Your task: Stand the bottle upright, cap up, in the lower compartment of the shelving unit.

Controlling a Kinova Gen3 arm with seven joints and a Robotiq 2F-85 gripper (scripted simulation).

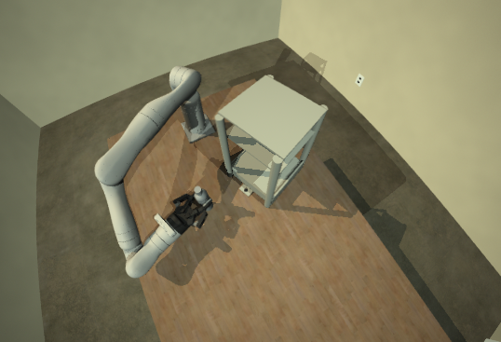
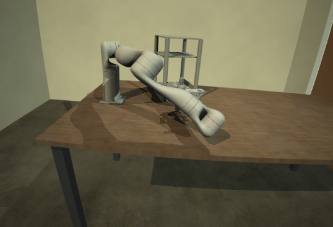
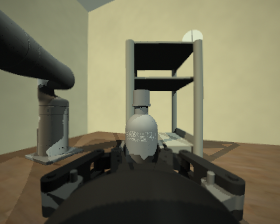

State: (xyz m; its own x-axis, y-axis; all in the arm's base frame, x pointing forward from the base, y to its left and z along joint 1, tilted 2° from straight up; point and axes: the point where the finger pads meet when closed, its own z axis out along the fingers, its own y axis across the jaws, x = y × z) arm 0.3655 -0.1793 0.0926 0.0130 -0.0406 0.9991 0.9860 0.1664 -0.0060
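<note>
The shelving unit is 20 mm ahead of my hand, 280 mm to the left of it and 80 mm above it. Round my hand: grey bottle: 20 mm above.
</note>
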